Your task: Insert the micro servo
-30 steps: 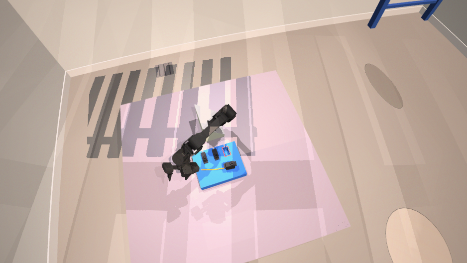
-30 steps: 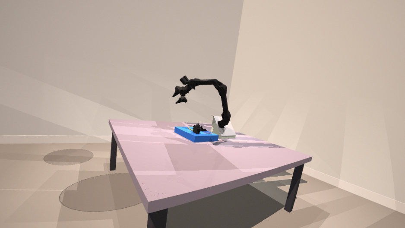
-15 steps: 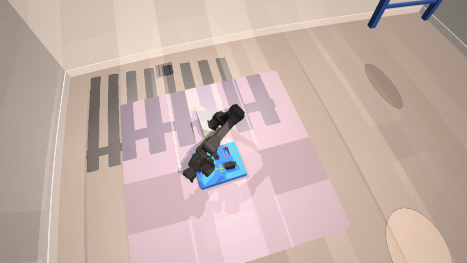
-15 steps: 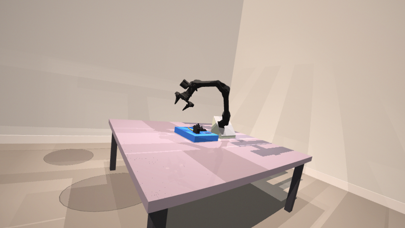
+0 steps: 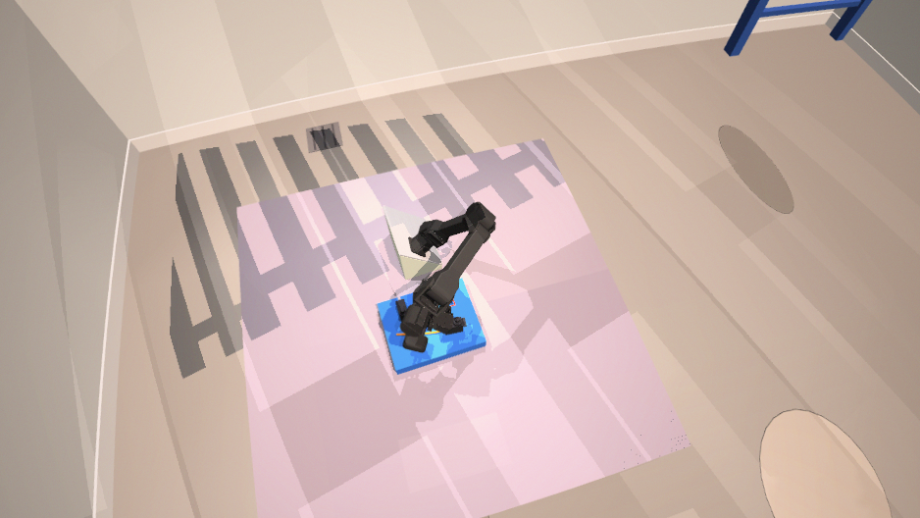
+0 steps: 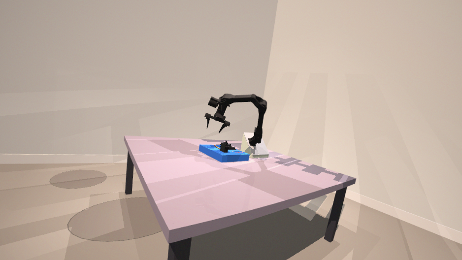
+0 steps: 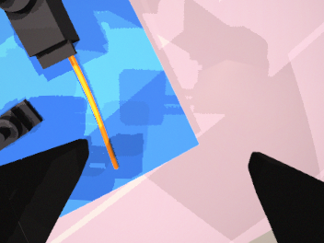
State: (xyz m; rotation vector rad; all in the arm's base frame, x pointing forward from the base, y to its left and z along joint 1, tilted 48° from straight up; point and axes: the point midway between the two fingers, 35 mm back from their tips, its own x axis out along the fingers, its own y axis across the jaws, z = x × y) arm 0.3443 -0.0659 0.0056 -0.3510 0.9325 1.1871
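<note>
Right now the blue deck is 15 cm below my gripper tip, 5 cm behind it and 4 cm to the left of it.
</note>
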